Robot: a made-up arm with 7 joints. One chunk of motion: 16 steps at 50 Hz.
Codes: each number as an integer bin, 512 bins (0 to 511) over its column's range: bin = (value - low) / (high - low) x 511, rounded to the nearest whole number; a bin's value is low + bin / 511 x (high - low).
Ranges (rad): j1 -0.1..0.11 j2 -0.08..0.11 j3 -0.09..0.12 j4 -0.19..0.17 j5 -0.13..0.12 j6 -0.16..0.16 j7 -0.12..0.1
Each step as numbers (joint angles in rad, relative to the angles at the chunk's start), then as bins.
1 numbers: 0.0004 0.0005 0.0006 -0.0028 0.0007 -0.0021 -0.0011
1 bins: 244 217 220 266 267 252 276
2 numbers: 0.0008 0.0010 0.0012 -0.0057 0.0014 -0.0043 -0.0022
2 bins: 245 218 222 262 269 249 274
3 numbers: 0.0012 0.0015 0.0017 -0.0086 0.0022 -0.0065 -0.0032
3 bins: 246 219 223 257 270 245 271
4 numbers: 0.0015 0.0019 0.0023 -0.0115 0.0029 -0.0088 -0.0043
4 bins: 247 220 225 253 272 241 269
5 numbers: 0.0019 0.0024 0.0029 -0.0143 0.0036 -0.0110 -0.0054
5 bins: 248 222 226 249 273 238 266
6 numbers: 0.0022 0.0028 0.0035 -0.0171 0.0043 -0.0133 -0.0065
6 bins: 249 223 228 245 275 234 264
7 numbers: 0.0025 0.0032 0.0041 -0.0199 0.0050 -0.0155 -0.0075
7 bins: 249 224 229 241 276 231 261
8 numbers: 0.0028 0.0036 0.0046 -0.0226 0.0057 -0.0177 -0.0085
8 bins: 250 225 230 238 277 227 259
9 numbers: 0.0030 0.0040 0.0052 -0.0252 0.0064 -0.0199 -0.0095
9 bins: 251 226 232 234 279 224 257
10 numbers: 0.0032 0.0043 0.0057 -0.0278 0.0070 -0.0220 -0.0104
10 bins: 251 227 233 230 280 220 255
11 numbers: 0.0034 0.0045 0.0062 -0.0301 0.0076 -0.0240 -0.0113
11 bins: 252 227 234 227 281 217 252
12 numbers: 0.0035 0.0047 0.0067 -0.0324 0.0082 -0.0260 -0.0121
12 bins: 252 228 235 224 282 214 251
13 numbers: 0.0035 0.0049 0.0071 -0.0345 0.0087 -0.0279 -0.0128
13 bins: 252 228 236 221 284 211 249
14 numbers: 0.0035 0.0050 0.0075 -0.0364 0.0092 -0.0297 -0.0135
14 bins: 252 229 237 218 285 208 247
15 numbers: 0.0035 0.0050 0.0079 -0.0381 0.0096 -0.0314 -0.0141
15 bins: 252 229 238 216 285 205 246
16 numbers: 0.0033 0.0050 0.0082 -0.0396 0.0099 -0.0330 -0.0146
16 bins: 251 229 239 213 286 203 245
